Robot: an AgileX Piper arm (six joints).
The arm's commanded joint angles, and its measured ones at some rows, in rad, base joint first. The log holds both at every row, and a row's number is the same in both.
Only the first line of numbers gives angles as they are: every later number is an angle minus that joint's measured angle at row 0.
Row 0, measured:
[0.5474, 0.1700, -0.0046, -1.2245, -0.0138, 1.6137]
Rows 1 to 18, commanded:
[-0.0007, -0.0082, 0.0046, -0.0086, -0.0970, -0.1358]
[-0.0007, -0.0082, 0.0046, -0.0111, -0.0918, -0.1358]
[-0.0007, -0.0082, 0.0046, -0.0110, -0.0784, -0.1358]
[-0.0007, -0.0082, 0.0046, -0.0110, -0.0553, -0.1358]
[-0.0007, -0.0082, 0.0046, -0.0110, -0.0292, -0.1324]
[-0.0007, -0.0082, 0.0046, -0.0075, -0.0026, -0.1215]
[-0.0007, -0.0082, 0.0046, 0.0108, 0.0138, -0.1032]
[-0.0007, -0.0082, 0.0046, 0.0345, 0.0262, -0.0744]
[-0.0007, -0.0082, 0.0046, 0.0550, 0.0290, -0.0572]
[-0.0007, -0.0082, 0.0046, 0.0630, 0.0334, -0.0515]
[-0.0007, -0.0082, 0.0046, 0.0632, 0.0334, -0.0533]
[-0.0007, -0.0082, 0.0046, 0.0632, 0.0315, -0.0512]
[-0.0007, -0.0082, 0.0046, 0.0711, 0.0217, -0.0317]
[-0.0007, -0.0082, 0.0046, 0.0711, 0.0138, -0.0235]
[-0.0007, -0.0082, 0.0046, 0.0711, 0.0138, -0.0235]
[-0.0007, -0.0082, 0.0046, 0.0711, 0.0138, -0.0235]
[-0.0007, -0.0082, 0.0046, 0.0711, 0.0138, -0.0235]
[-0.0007, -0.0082, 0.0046, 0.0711, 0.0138, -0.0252]
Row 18, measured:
[0.0000, -0.0063, 0.0000, 0.0673, 0.0138, -0.0311]
